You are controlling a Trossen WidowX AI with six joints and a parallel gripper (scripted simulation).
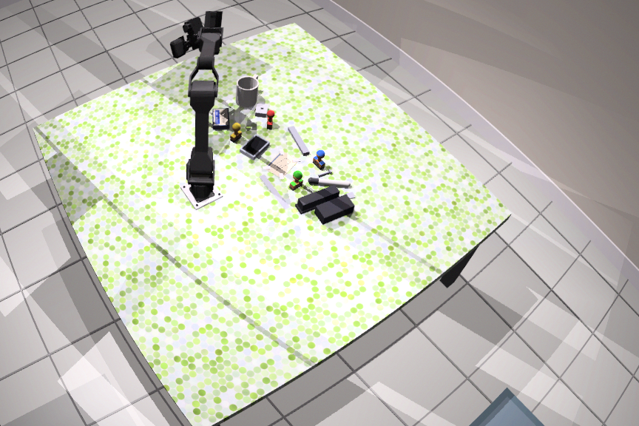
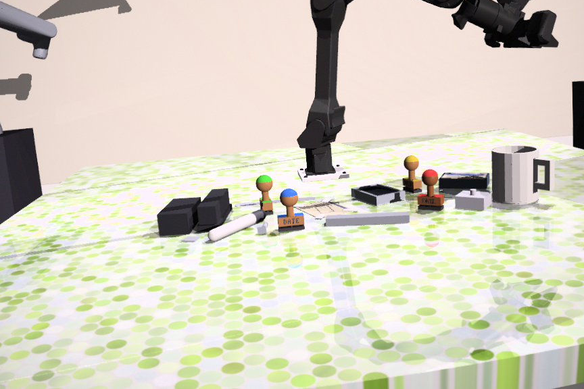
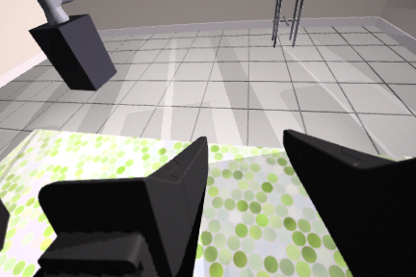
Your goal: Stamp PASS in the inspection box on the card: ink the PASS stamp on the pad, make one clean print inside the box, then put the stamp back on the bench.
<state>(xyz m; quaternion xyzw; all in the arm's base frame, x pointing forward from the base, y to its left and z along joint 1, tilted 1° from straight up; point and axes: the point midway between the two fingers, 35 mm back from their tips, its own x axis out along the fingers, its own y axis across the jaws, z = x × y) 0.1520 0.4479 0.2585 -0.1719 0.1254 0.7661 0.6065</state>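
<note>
My gripper tip is 590 mm to the left of the green-knobbed pass stamp, 240 mm above it and 130 mm short of it. Round my gripper tip: yellow stamp (320 mm to the right, 240 mm below, 70 mm ahead); small box (240 mm below, 210 mm to the right, 60 mm ahead); mug (220 mm below, 210 mm ahead, 160 mm to the right).
</note>
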